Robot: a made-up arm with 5 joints. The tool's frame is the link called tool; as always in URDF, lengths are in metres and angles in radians. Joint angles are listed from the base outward. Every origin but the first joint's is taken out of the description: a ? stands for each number. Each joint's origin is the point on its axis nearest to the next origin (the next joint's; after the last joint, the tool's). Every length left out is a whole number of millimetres.
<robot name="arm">
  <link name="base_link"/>
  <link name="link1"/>
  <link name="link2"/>
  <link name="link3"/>
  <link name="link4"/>
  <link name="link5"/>
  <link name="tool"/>
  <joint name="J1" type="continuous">
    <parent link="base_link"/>
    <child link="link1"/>
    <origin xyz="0 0 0.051" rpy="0 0 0"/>
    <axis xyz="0 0 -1"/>
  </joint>
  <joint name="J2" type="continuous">
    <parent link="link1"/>
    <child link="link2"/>
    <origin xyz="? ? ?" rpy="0 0 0"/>
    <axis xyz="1 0 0"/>
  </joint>
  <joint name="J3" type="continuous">
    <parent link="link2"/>
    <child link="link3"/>
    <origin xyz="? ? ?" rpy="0 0 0"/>
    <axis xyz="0 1 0"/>
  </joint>
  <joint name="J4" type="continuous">
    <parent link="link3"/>
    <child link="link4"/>
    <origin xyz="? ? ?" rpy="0 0 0"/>
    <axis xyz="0 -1 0"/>
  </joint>
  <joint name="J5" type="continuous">
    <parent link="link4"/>
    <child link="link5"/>
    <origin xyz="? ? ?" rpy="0 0 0"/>
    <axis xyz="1 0 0"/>
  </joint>
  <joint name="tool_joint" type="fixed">
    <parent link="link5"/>
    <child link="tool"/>
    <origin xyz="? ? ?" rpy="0 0 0"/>
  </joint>
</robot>
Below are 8 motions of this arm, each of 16 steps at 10 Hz.
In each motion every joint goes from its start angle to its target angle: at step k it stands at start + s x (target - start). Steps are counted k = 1, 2, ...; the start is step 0. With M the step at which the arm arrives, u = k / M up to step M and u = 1 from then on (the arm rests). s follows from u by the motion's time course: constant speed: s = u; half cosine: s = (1 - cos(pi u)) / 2; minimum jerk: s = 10 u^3 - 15 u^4 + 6 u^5.
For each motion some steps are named. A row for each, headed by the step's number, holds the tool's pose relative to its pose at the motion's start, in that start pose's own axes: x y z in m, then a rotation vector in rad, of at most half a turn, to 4 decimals.
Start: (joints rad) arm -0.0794 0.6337 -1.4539 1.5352 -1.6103
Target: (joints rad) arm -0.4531 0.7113 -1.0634 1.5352 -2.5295
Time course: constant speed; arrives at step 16
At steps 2, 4, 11, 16:
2: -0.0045 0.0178 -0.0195 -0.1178 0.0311 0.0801
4: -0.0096 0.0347 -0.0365 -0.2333 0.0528 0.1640
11: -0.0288 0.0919 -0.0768 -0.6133 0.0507 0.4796
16: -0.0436 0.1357 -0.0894 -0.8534 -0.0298 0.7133

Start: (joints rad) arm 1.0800 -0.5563 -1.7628 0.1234 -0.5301
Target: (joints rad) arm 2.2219 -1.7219 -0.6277 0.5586 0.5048
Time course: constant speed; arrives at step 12
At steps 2, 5, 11, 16:
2: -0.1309 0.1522 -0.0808 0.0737 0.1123 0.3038
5: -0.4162 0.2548 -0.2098 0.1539 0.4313 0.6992
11: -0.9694 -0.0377 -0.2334 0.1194 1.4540 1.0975
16: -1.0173 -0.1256 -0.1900 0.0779 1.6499 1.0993

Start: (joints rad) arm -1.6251 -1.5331 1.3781 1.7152 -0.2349
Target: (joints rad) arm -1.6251 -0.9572 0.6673 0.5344 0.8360
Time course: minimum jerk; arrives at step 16
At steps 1, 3, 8, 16:
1: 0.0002 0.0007 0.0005 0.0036 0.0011 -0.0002
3: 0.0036 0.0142 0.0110 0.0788 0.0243 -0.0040
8: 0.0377 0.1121 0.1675 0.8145 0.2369 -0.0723
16: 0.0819 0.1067 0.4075 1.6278 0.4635 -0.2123

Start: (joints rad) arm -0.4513 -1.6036 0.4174 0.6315 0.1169
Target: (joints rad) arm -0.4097 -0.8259 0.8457 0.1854 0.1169
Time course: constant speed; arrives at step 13
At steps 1, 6, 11, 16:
1: -0.0110 0.0126 0.0006 0.0589 0.0687 -0.0189
6: -0.0814 0.0965 0.0374 0.3615 0.4146 -0.0560
11: -0.1650 0.1878 0.1463 0.6677 0.7526 0.0063
16: -0.1987 0.2162 0.2109 0.7877 0.8817 0.0605

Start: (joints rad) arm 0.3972 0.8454 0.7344 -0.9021 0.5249
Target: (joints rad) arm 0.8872 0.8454 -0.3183 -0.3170 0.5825
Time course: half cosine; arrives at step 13
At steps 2, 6, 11, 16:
2: 0.0089 0.0253 0.0385 0.0219 -0.0991 0.0580
6: -0.0453 0.1647 0.3172 0.1648 -0.7782 0.4140
11: -0.3648 0.2036 0.5645 0.3073 -1.7204 0.7884
16: -0.4093 0.1973 0.5734 0.3170 -1.8315 0.8229

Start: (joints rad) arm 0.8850 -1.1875 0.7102 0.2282 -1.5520
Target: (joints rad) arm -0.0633 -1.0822 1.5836 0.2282 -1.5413
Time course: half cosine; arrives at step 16
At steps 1, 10, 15, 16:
1: -0.0002 0.0008 0.0012 -0.0006 -0.0035 0.0000
10: -0.0091 0.0691 0.0709 -0.1295 -0.2351 0.0065
15: -0.0048 0.1042 0.0825 -0.2368 -0.3084 0.0089
16: -0.0045 0.1053 0.0826 -0.2407 -0.3103 0.0090

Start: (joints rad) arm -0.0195 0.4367 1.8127 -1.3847 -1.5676
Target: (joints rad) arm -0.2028 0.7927 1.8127 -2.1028 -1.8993
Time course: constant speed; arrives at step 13
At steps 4, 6, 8, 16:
4: -0.0106 0.0836 -0.0123 -0.2015 0.0555 0.2506
6: -0.0200 0.1224 -0.0213 -0.2960 0.0811 0.3805
8: -0.0322 0.1590 -0.0316 -0.3855 0.1048 0.5138
16: -0.0735 0.2391 -0.0601 -0.5821 0.1548 0.8615

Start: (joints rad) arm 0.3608 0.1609 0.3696 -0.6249 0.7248
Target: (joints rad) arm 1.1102 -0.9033 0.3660 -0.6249 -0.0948
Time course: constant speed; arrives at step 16
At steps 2, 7, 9, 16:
2: 0.0838 -0.0555 0.0448 -0.0964 -0.1085 -0.1211
7: 0.2167 -0.2413 0.1739 -0.3241 -0.2763 -0.4982
9: 0.2343 -0.3277 0.2226 -0.4071 -0.2960 -0.6704
16: 0.1408 -0.6185 0.3270 -0.6438 -0.1212 -1.2993

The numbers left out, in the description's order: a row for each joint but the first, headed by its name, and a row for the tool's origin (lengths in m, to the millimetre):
J2: -0.106 0.015 0
J3: 0 0.431 -0.071
J4: 0.136 0 0.107
J5: 0.289 0 -0.091
tool: 0 0.021 -0.145

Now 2 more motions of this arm.
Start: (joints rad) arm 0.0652 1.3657 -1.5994 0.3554 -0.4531
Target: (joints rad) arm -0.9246 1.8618 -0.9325 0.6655 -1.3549
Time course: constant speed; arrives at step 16
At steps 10, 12, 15, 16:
10: -0.1253 -0.0338 -0.3737 -0.5766 0.8390 0.3458
12: -0.1857 -0.0424 -0.4226 -0.6846 0.9840 0.4806
15: -0.2870 -0.0586 -0.4737 -0.8332 1.1796 0.7216
16: -0.3223 -0.0651 -0.4847 -0.8781 1.2380 0.8119

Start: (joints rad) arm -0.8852 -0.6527 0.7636 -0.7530 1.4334
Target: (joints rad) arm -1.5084 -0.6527 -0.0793 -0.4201 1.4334
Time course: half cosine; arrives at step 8
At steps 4, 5, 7, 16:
4: -0.0971 0.0786 -0.0170 -0.2383 -0.0204 0.7786
5: -0.1667 0.0773 -0.0356 -0.3209 0.0117 1.0780
7: -0.2788 0.0292 -0.0595 -0.4236 0.0978 1.4992
16: -0.2947 0.0178 -0.0617 -0.4364 0.1140 1.5580

